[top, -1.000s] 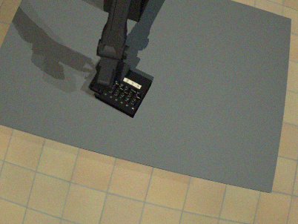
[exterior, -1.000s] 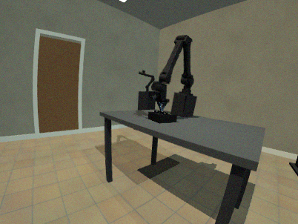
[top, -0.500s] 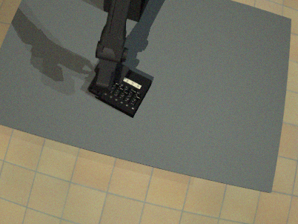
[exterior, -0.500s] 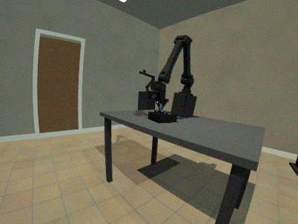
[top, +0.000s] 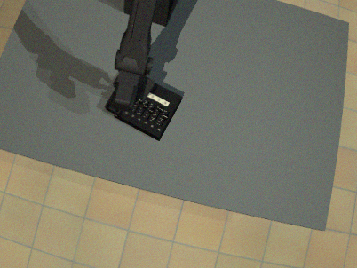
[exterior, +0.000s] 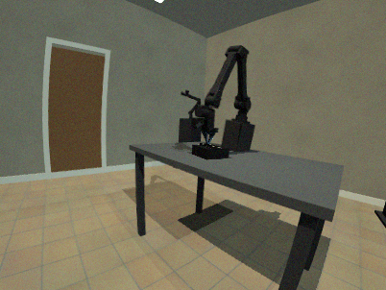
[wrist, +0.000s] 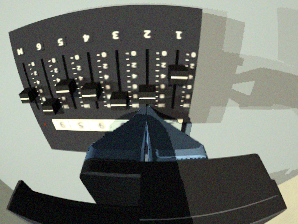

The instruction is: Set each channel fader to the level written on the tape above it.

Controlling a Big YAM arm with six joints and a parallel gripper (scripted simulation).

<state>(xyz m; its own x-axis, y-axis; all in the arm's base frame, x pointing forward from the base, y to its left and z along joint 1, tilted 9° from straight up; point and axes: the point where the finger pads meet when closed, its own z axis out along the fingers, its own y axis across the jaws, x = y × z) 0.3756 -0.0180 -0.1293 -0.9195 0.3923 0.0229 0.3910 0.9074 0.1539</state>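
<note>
Now: hand 2 cm short of the fader cap 1 and 3 cm to the left of it. Also, from my hand: master fader cap: 6 cm ahead, 9 cm to the left; then fader cap 4: 4 cm ahead, 3 cm to the left; then fader cap 5: 5 cm ahead, 5 cm to the left.
</note>
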